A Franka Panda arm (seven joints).
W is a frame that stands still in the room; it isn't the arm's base.
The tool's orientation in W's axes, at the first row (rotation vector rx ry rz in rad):
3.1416 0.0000 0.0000
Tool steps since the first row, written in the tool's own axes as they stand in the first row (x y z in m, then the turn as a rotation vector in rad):
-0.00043 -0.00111 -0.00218 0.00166 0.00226 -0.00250
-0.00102 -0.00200 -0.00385 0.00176 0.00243 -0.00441
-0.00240 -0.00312 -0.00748 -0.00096 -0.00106 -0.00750
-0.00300 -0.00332 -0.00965 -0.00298 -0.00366 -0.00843
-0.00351 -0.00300 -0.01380 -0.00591 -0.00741 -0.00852
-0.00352 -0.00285 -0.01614 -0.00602 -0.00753 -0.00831
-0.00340 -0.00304 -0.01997 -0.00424 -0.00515 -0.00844
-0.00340 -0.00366 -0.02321 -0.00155 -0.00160 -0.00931
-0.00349 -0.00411 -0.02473 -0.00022 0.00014 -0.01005
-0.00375 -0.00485 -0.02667 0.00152 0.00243 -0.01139
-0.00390 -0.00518 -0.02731 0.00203 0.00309 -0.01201
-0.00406 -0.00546 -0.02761 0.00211 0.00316 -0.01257
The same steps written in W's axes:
-0.00043 0.00111 0.00218 0.00166 -0.00226 0.00250
-0.00102 0.00200 0.00385 0.00176 -0.00243 0.00441
-0.00240 0.00312 0.00748 -0.00096 0.00106 0.00750
-0.00300 0.00332 0.00965 -0.00298 0.00366 0.00843
-0.00351 0.00300 0.01380 -0.00591 0.00741 0.00852
-0.00352 0.00285 0.01614 -0.00602 0.00753 0.00831
-0.00340 0.00304 0.01997 -0.00424 0.00515 0.00844
-0.00340 0.00366 0.02321 -0.00155 0.00160 0.00931
-0.00349 0.00411 0.02473 -0.00022 -0.00014 0.01005
-0.00375 0.00485 0.02667 0.00152 -0.00243 0.01139
-0.00390 0.00518 0.02731 0.00203 -0.00309 0.01201
-0.00406 0.00546 0.02761 0.00211 -0.00316 0.01257

